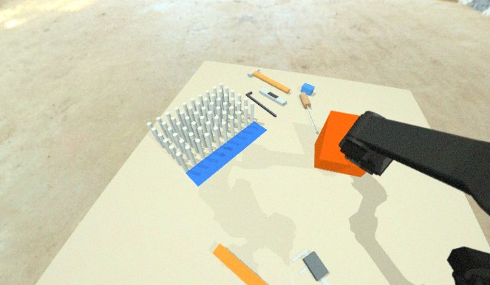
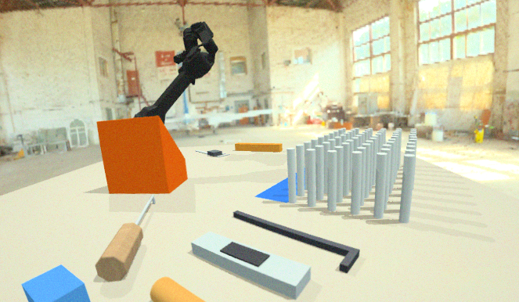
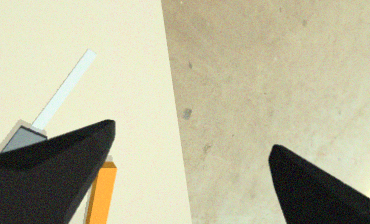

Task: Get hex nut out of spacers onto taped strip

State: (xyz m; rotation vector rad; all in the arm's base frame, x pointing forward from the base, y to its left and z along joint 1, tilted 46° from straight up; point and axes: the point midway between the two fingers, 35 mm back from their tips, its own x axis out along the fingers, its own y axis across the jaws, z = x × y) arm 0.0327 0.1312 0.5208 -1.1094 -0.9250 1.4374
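The orange bar lies 320 mm below my gripper tip, 260 mm ahead of it and 60 mm to the right of it. Round my gripper tip: blue cube: 950 mm to the right, 310 mm below, 100 mm ahead; blue taped strip: 470 mm to the right, 420 mm ahead, 330 mm below; grey block: 860 mm to the right, 320 mm below, 280 mm ahead.
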